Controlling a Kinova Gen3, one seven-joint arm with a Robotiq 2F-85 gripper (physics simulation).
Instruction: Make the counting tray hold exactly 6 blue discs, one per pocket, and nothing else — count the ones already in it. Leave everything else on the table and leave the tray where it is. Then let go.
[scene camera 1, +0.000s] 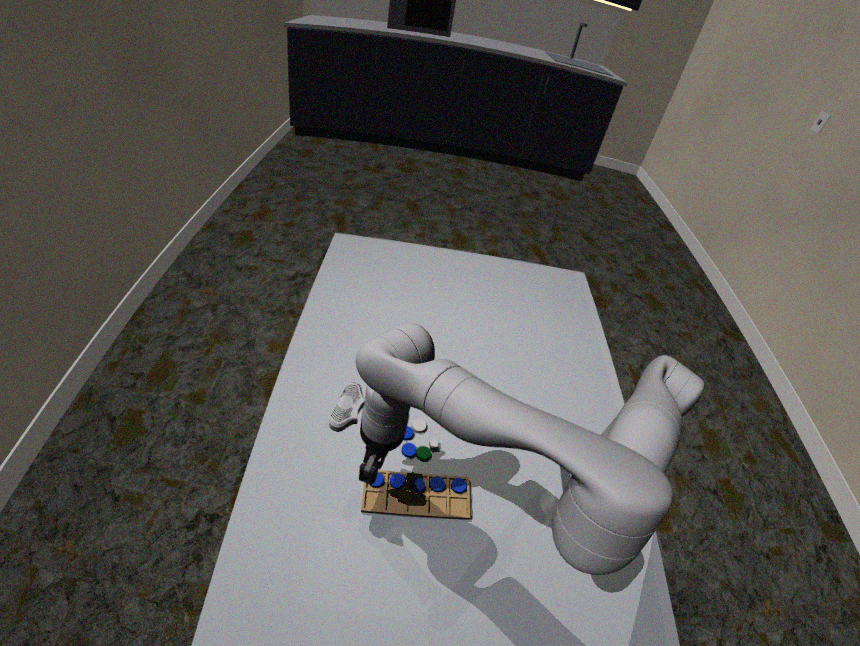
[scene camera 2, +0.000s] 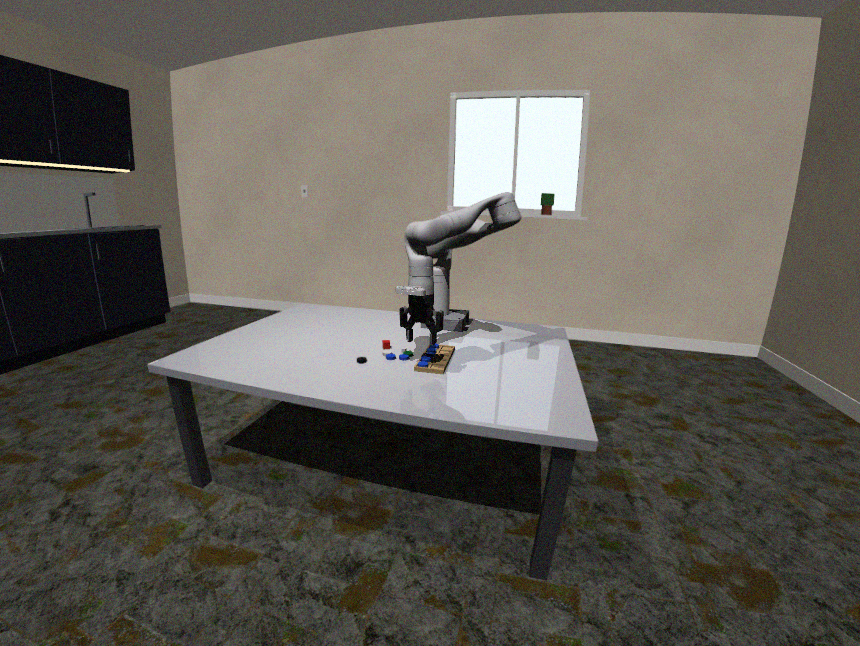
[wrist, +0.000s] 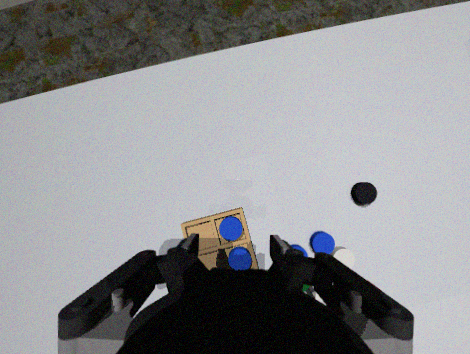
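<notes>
The wooden counting tray (scene camera 1: 459, 506) (wrist: 199, 231) lies on the table. In scene camera 1, its far row has a blue disc in every pocket, from the left-end disc (scene camera 1: 377, 479) (wrist: 231, 228) to the right-end disc (scene camera 1: 458, 485); its near row shows no disc, though shadow darkens part of it. My gripper (scene camera 2: 422, 339) (wrist: 234, 243) is open and empty above the left end of the tray. Two loose blue discs, one nearer the tray (scene camera 1: 409, 449) (wrist: 299, 251) and one farther (scene camera 1: 408, 433) (wrist: 322, 243), lie on the table beyond it.
A green disc (scene camera 1: 423, 453) touches or nearly touches the nearer loose blue disc. A white disc (scene camera 1: 419, 425) (wrist: 344, 258) and a small whitish block (scene camera 1: 434, 445) lie nearby. A black disc (scene camera 2: 361, 360) (wrist: 364, 193) and a red block (scene camera 2: 385, 344) are farther from the tray.
</notes>
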